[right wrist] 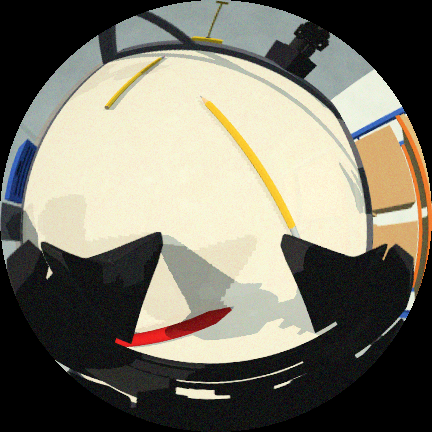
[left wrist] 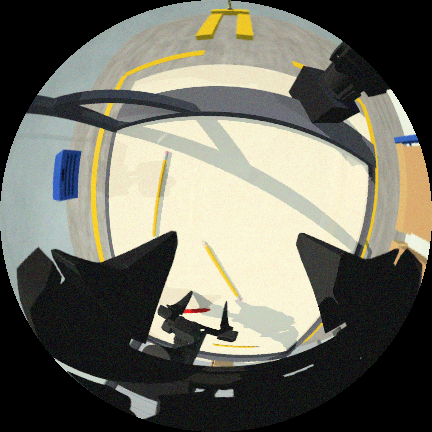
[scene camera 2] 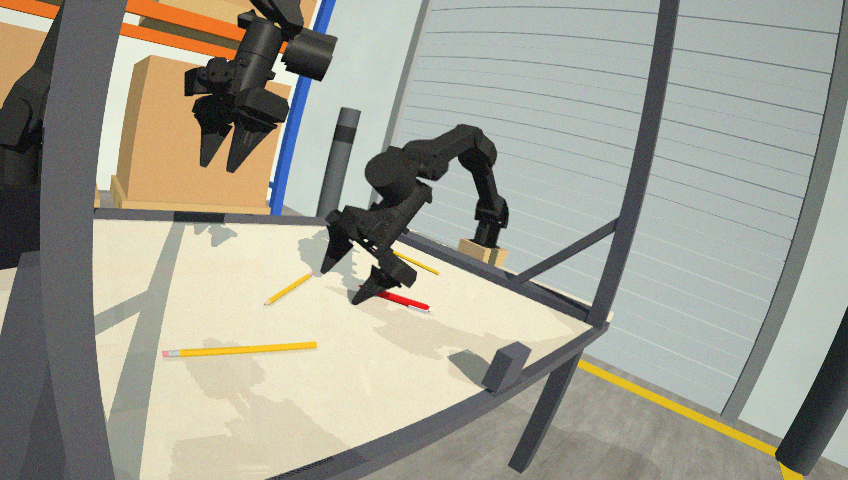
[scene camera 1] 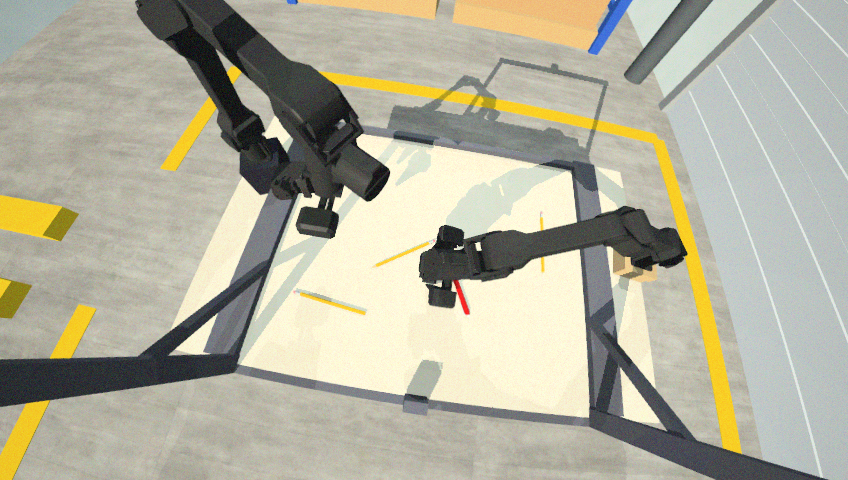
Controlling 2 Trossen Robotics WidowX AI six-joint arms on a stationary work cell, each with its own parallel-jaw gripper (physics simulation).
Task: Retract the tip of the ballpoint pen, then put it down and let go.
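Frame: origin at the left arm's base, x up, y left, z back, level; centimetres.
Seen in the pictures: left gripper, fingertip midpoint: (left wrist: 240, 238) (scene camera 2: 215, 169) (scene camera 1: 330, 212); right gripper, fingertip midpoint: (right wrist: 224, 240) (left wrist: 208, 296) (scene camera 2: 336, 288); left arm's base at its link origin: (left wrist: 334, 87) (scene camera 2: 17, 184) (scene camera 1: 258, 154); right arm's base at its link origin: (scene camera 2: 484, 244) (scene camera 1: 640, 257).
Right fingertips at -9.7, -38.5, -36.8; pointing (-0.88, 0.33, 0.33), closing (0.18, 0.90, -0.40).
Offsets run from my right fingertips to a thing's top centre, as dx, dy, dz.
The red ballpoint pen @[+0.5, -8.1, -5.6] (scene camera 1: 462, 297) (scene camera 2: 404, 300) (left wrist: 196, 311) (right wrist: 175, 331) lies flat on the table. Its tapered end points in between the spread right fingers in the right wrist view; I cannot make out a metal tip there. The clip end shows in scene camera 2, and the left-hand finger hides part of the pen in the right wrist view. My right gripper (scene camera 1: 446, 267) (scene camera 2: 339, 287) (left wrist: 208, 296) (right wrist: 224, 240) is open and empty, low over the table by the tapered end. My left gripper (scene camera 1: 306, 202) (scene camera 2: 217, 168) (left wrist: 240, 238) is open and empty, high above the table.
One yellow pencil @[-0.1, +5.4, +5.7] (scene camera 1: 403, 253) (scene camera 2: 288, 289) (left wrist: 221, 270) (right wrist: 255, 165) lies near the right gripper. A second pencil @[-0.2, -2.2, +26.5] (scene camera 1: 331, 302) (scene camera 2: 249, 349) (left wrist: 159, 200) (right wrist: 132, 84) lies farther left. A third pencil @[-0.2, -0.8, -33.9] (scene camera 1: 542, 237) (scene camera 2: 416, 261) (left wrist: 235, 346) lies beneath the right arm. Dark frame bars edge the table.
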